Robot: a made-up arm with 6 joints.
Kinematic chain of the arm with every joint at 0, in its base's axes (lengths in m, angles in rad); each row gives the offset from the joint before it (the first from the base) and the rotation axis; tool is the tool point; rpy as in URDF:
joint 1: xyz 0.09 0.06 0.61 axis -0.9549 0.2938 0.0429
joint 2: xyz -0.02 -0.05 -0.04 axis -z
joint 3: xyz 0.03 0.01 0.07 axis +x
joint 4: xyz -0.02 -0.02 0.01 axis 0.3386 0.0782 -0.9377
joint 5: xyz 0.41 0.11 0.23 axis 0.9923 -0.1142 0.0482
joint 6: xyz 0 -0.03 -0.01 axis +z
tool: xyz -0.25 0.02 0.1 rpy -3.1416 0 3.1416
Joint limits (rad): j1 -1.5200..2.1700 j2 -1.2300..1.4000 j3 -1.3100..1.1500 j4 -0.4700..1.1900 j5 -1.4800..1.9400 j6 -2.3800..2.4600
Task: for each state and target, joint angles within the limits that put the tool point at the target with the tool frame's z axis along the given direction. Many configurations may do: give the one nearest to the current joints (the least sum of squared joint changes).
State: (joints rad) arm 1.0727 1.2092 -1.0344 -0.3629 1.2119 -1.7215
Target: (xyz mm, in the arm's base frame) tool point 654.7 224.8 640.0 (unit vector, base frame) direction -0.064 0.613 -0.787
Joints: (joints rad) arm 0.1859 0.5130 -1.0275 -0.4700 1.9381 -1.8354
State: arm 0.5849 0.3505 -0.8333 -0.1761 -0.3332 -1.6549
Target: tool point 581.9 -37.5 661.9 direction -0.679 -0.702 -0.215
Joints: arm -0.0997 0.5046 -0.2476 0.1202 -1.2434 -1.5562
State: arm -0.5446 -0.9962 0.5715 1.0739 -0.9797 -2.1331
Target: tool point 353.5 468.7 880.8 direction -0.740 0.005 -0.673
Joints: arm 0.1295 -1.2300 1.1479 0.2181 -0.4523 -1.4766
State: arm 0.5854 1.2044 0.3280 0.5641 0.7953 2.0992
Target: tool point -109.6 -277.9 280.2 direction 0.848 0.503 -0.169
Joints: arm -0.3096 0.4863 0.5508 1.1900 0.4529 1.5334
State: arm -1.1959 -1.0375 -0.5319 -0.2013 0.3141 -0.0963
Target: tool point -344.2 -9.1 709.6 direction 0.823 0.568 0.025
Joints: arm -1.5189 -1.2300 -0.2106 -0.3802 -0.2978 -0.5945
